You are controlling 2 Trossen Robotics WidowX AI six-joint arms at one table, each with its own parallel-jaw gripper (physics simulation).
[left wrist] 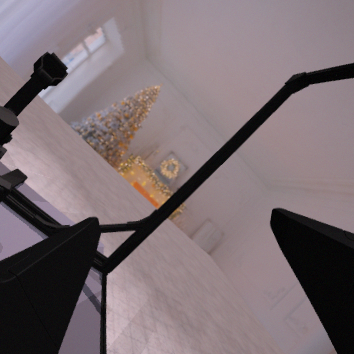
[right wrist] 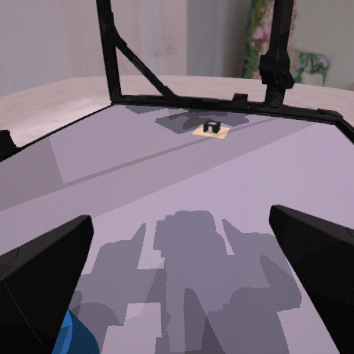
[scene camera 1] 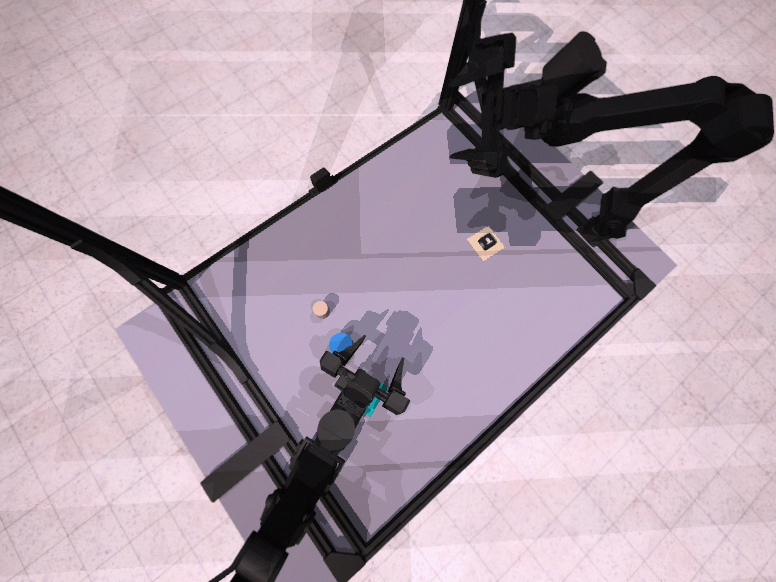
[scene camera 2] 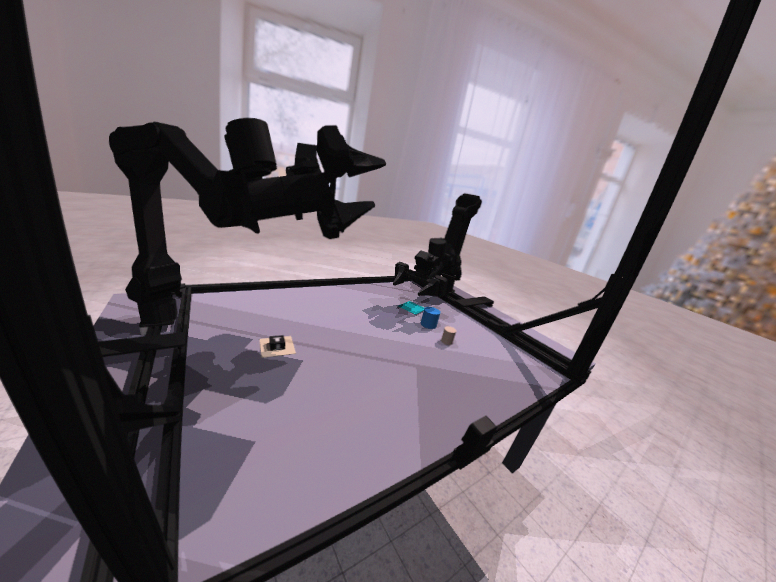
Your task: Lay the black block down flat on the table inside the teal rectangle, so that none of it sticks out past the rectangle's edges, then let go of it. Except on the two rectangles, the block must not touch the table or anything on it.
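Frame: origin at the left arm's base, x back, y right, z up, level; metres.
Seen in the pictures: left gripper, fingertip midpoint: [left wrist: 185,221] [scene camera 1: 450,123] [scene camera 2: 379,184]; right gripper, fingertip midpoint: [right wrist: 182,218] [scene camera 1: 384,346] [scene camera 2: 405,289]; left arm's base at its link origin: [right wrist: 272,105] [scene camera 1: 592,232] [scene camera 2: 158,319].
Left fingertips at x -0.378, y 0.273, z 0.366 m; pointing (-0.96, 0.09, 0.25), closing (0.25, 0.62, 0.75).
Offsets run from my left fingertips to a thing's middle. "spot": to the spot under its first point.
The black block @(dx +0.135, dy -0.127, dz -0.376 m) [scene camera 1: 487,241] [scene camera 2: 276,342] [right wrist: 211,127] is small, with a pale mark or gap, and sits on the cream rectangle @(spot: dx +0.110, dy -0.145, dz -0.385 m) [scene camera 1: 483,253] [scene camera 2: 288,350] [right wrist: 220,134]. The teal rectangle @(spot: dx -0.338, dy -0.273, dz -0.384 m) [scene camera 1: 374,404] [scene camera 2: 412,307] lies flat near the opposite end of the table; the right gripper partly hides it in scene camera 1. My left gripper [scene camera 1: 453,119] [scene camera 2: 379,183] [left wrist: 185,221] is open and empty, high above the table and apart from the block. My right gripper [scene camera 1: 382,348] [scene camera 2: 408,288] [right wrist: 182,218] is open and empty, above the table near the teal rectangle, far from the block.
A blue cylinder @(dx -0.320, dy -0.122, dz -0.360 m) [scene camera 1: 340,342] [scene camera 2: 430,317] [right wrist: 75,335] stands near the teal rectangle, close below one right finger. A smaller peach cylinder @(dx -0.311, dy -0.024, dz -0.365 m) [scene camera 1: 320,308] [scene camera 2: 448,335] stands beyond it. Black frame bars run along the table's edges, with posts rising at corners.
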